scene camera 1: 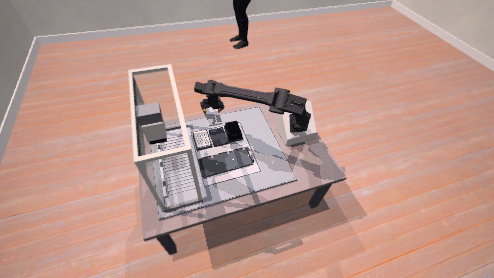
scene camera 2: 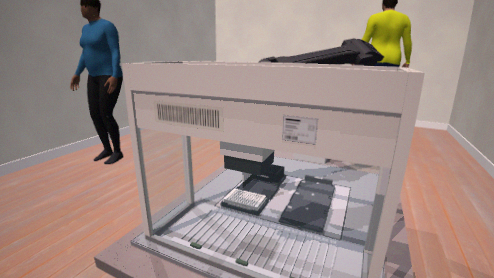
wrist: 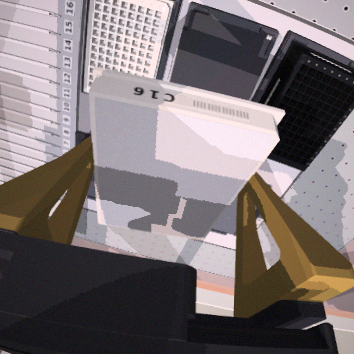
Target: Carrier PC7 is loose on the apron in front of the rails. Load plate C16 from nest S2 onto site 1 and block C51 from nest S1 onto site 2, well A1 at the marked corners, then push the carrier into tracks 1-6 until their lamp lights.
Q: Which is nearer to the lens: the dark carrier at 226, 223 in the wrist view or the white well plate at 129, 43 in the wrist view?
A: The white well plate.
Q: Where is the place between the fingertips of my gripper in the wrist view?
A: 172, 158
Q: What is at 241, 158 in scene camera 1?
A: A dark carrier.
